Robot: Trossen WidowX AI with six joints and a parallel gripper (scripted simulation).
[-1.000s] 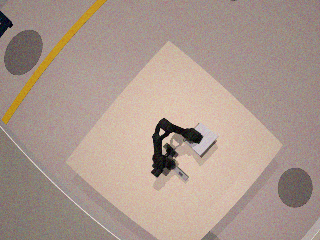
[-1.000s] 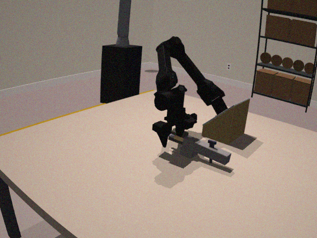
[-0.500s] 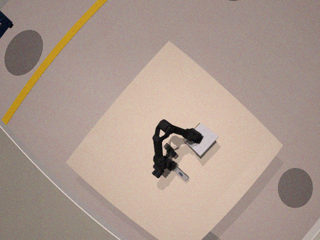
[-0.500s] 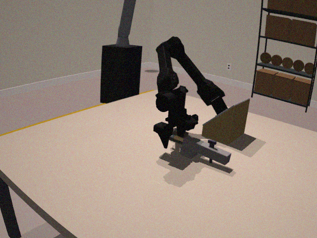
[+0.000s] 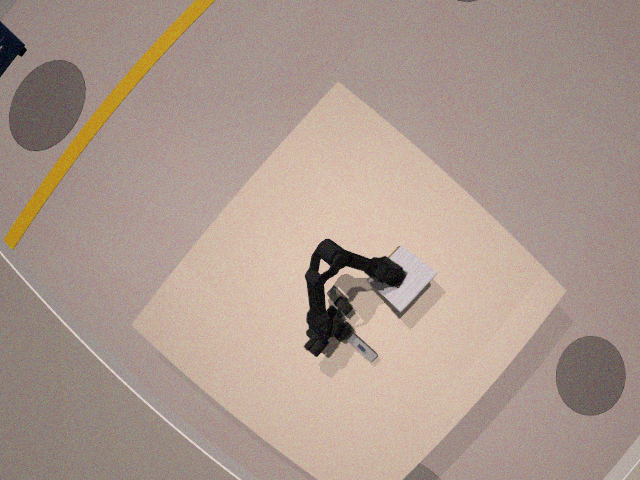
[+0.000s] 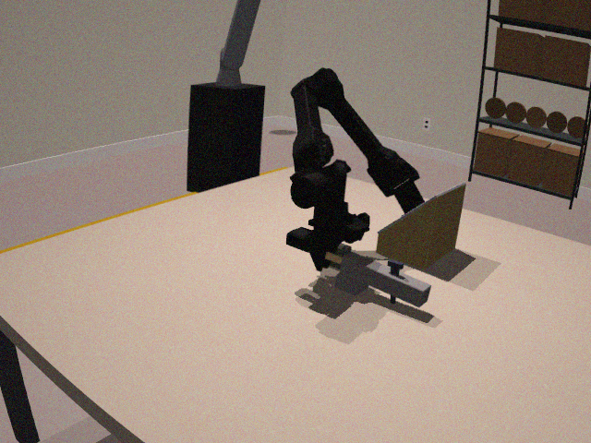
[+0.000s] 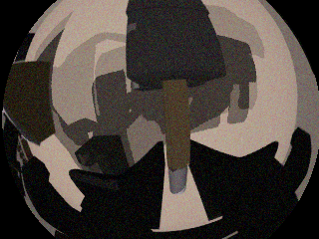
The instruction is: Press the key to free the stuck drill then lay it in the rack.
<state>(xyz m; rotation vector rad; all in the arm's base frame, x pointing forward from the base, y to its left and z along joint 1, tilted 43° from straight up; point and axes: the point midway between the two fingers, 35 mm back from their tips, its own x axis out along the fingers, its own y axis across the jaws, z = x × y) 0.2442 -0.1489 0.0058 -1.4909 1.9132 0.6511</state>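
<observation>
Now: gripper tip 4 cm to the right of the drill, 3 cm below it and 1 cm short of it. Also, from my gripper tip: housing block 14 cm to the left, 2 cm ahead, 2 cm above; rack 8 cm behind, 1 cm to the right; key 16 cm to the left, 4 cm above, 3 cm ahead.
</observation>
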